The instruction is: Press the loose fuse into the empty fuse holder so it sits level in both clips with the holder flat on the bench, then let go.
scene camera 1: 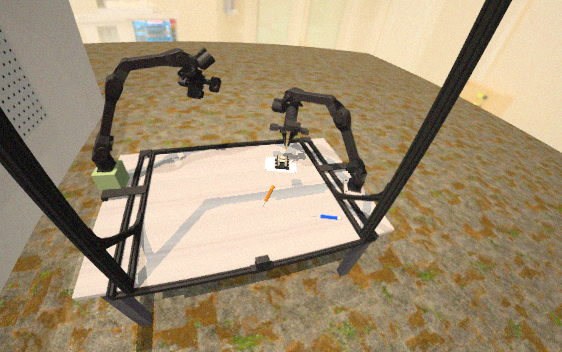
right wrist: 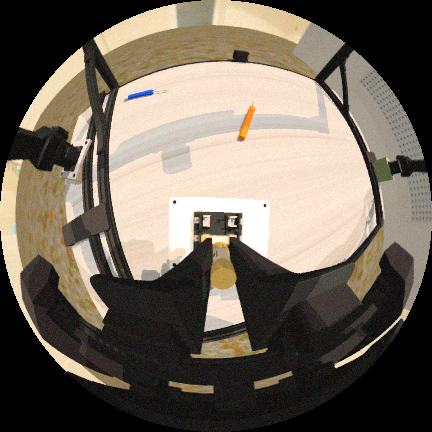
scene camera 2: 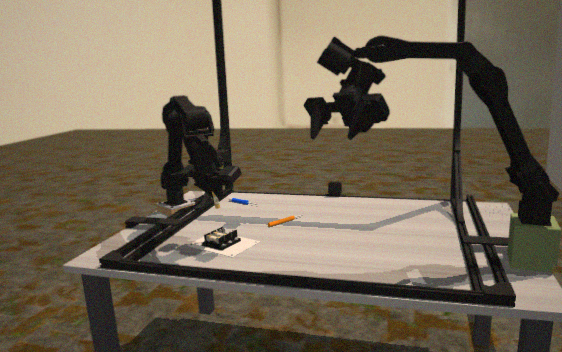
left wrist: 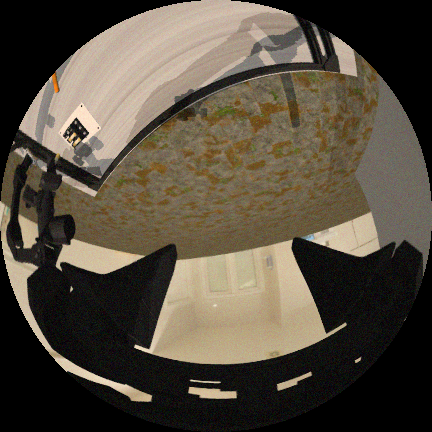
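Seen in the pictures: left gripper, fingertip midpoint: (scene camera 1: 205,88) (scene camera 2: 330,138) (left wrist: 236,247); right gripper, fingertip midpoint: (scene camera 1: 286,146) (right wrist: 220,242) (scene camera 2: 219,199) (left wrist: 52,158); left arm's base, link origin: (scene camera 1: 106,167) (right wrist: 389,168) (scene camera 2: 534,220); right arm's base, link origin: (scene camera 1: 354,187) (right wrist: 72,158) (scene camera 2: 175,202).
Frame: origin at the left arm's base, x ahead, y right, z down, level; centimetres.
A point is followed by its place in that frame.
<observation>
The fuse holder (scene camera 1: 281,162) @(x 80.8, y -10.1, z 9.5 cm) (scene camera 2: 221,239) @(x 78.9, y -13.6, z 7.9 cm) (left wrist: 75,131) @(x 78.2, y -10.4, z 7.6 cm) (right wrist: 218,226) @(x 80.6, y -8.3, z 9.7 cm) is a black block on a white plate (scene camera 2: 247,246) @(x 72.7, y -10.1, z 10.7 cm) (right wrist: 182,215) @(x 85.9, y -5.5, z 10.7 cm). In the right wrist view its far row shows two bare metal clips; pale fuses in the nearer rows are partly hidden by the fingers. My right gripper (scene camera 1: 286,142) @(x 81.6, y -8.5, z -2.1 cm) (scene camera 2: 215,193) @(x 81.6, y -8.5, z -2.1 cm) (right wrist: 220,242) @(x 81.6, y -8.5, z -2.1 cm) is shut on the loose fuse (scene camera 2: 216,202) @(x 81.5, y -10.2, z -1.7 cm) (right wrist: 223,275) @(x 82.0, y -9.8, z -4.9 cm), a tan-capped cylinder, and holds it tilted above the holder, clear of it. My left gripper (scene camera 1: 206,89) @(x 43.1, y -27.7, z -23.5 cm) (scene camera 2: 333,135) @(x 43.1, y -27.7, z -23.5 cm) (left wrist: 236,247) @(x 43.1, y -27.7, z -23.5 cm) is open and empty, high above the table.
An orange screwdriver-like tool (scene camera 1: 269,193) @(x 70.6, y 11.9, z 9.8 cm) (scene camera 2: 281,221) @(x 70.5, y 10.5, z 10.0 cm) (right wrist: 247,122) @(x 71.2, y 10.2, z 9.6 cm) and a blue one (scene camera 1: 329,217) @(x 94.2, y 28.5, z 9.8 cm) (scene camera 2: 240,201) @(x 93.7, y 27.3, z 10.0 cm) (right wrist: 141,94) @(x 93.6, y 27.2, z 10.0 cm) lie on the table. A black frame borders the table. A green block (scene camera 1: 111,176) @(x 3.4, y 5.0, z 1.1 cm) (scene camera 2: 534,245) @(x 0.3, y -5.0, z 4.5 cm) stands under the left arm's base.
</observation>
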